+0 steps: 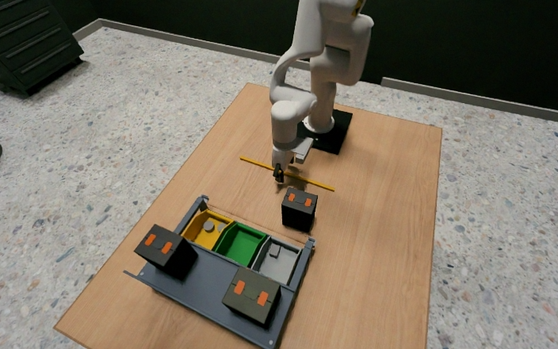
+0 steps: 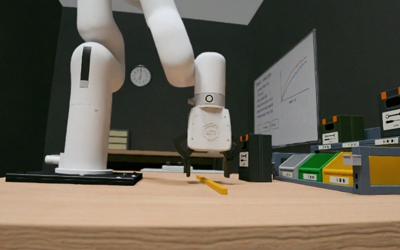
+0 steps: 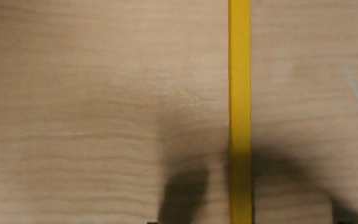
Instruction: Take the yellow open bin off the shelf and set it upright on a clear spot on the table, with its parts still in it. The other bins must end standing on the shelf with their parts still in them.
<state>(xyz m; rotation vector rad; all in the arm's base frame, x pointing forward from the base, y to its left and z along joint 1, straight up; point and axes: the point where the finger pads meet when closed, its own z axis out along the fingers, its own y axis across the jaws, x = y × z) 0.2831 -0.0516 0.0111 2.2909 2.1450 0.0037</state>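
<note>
Right now the thin yellow strip is 2 cm below my hand. The rest, counted from my hand: dark box (16 cm ahead, 10 cm to the left, 4 cm above); green bin (34 cm ahead, 2 cm to the right, 2 cm above); grey bin (34 cm ahead, 9 cm to the left, 2 cm above).
</note>
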